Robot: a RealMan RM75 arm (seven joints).
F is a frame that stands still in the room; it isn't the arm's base.
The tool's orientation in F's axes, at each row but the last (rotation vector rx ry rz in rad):
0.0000 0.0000 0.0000
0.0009 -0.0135 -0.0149
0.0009 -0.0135 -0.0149
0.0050 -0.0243 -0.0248
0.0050 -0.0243 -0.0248
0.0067 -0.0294 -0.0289
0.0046 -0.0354 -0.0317
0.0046 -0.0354 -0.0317
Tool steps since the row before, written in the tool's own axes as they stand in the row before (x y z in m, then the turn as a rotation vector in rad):
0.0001 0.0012 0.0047 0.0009 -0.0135 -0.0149
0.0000 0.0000 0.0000 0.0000 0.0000 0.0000
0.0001 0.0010 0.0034 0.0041 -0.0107 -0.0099
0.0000 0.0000 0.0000 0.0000 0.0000 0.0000
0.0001 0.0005 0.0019 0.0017 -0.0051 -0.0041
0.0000 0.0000 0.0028 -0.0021 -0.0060 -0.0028
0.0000 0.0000 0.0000 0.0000 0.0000 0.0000
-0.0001 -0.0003 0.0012 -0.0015 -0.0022 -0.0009
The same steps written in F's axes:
0.0001 0.0012 0.0047 0.0009 -0.0135 -0.0149
0.0000 0.0000 0.0000 0.0000 0.0000 0.0000
0.0001 0.0010 0.0034 0.0041 -0.0108 -0.0099
0.0000 0.0000 0.0000 0.0000 0.0000 0.0000
0.0001 0.0005 0.0019 0.0017 -0.0051 -0.0041
-0.0001 0.0000 0.0028 -0.0022 -0.0059 -0.0029
0.0000 0.0000 0.0000 0.0000 0.0000 0.0000
-0.0002 -0.0003 0.0012 -0.0015 -0.0021 -0.0010

